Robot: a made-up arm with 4 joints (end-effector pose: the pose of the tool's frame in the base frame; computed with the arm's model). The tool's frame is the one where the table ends.
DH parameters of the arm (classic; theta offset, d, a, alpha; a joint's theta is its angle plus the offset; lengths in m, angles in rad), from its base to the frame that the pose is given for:
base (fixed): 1.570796 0.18 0 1.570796
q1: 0 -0.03 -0.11 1.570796
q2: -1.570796 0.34 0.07 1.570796
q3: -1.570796 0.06 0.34 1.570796
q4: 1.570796 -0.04 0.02 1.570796
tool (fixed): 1.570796 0 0 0
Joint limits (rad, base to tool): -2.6..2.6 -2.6..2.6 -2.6..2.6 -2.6..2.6
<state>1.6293 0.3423 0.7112 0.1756</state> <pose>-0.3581 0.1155 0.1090 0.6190 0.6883 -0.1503 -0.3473</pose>
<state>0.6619 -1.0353 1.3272 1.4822</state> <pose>-0.1760 -0.1910 -0.3512 0.0598 0.7470 -0.3354 0.5709</pose>
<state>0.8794 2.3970 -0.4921 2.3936</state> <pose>-0.0967 -0.0443 0.0741 0.2496 -0.3371 0.5561 0.7175</pose>
Working (the frame after each row of the table, in the pose's form):
after base (fixed): 0.0000 0.0000 0.1800 0.5000 0.5000 0.5000 0.5000
after q1: -0.0300 -0.0701 0.0953 0.3010 -0.6398 -0.6398 -0.3010
after q2: 0.0215 0.2220 -0.0850 0.8764 -0.3156 -0.3422 0.1233
after q3: -0.1373 -0.0501 0.0562 0.3000 0.4861 -0.8028 -0.1712
after q4: -0.0967 -0.0443 0.0741 0.6838 -0.6316 0.1548 0.3309

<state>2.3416 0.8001 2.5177 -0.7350</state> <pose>-0.2537 0.4574 0.6423 0.4630 -0.0539 0.0910 -0.8800</pose>
Working (the frame after each row of the table, in the pose's form):
after base (fixed): 0.0000 0.0000 0.1800 0.5000 0.5000 0.5000 0.5000
after q1: -0.0300 0.0766 0.1011 0.6513 -0.2754 -0.2754 -0.6513
after q2: -0.0788 0.2855 0.3740 0.3609 0.1464 -0.8535 -0.3462
after q3: -0.2602 0.4133 0.6385 0.5218 0.1557 -0.6859 0.4828
after q4: -0.2537 0.4574 0.6423 0.2949 0.1025 -0.0262 0.9497

